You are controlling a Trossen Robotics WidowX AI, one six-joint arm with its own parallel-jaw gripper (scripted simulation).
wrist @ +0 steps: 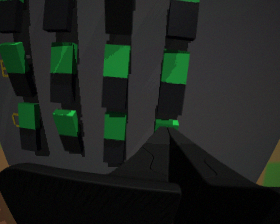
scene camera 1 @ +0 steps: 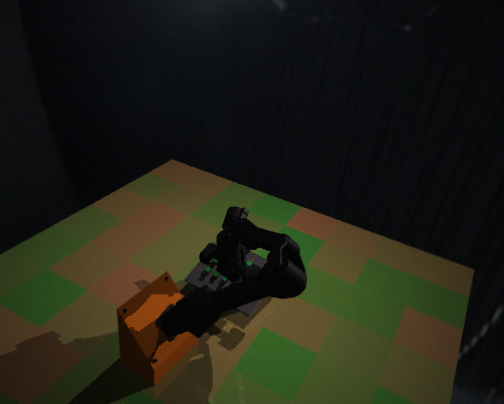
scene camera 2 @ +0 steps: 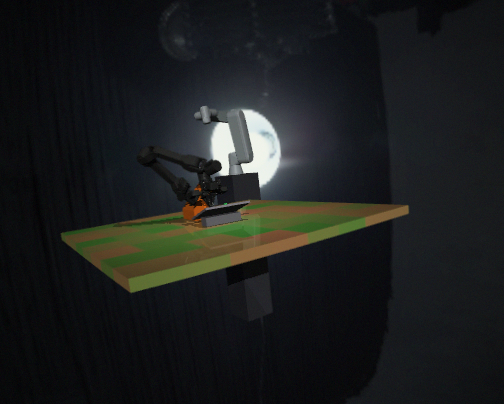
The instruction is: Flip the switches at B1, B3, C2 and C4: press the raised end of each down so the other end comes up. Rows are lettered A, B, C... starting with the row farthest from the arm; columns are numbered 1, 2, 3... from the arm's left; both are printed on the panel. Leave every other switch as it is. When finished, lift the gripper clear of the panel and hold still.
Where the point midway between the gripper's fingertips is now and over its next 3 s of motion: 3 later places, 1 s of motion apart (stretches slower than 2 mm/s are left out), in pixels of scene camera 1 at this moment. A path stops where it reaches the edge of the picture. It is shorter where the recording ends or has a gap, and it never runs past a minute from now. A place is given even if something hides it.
My gripper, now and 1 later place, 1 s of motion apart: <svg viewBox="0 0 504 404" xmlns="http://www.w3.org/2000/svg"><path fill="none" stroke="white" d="M234 282L230 265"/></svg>
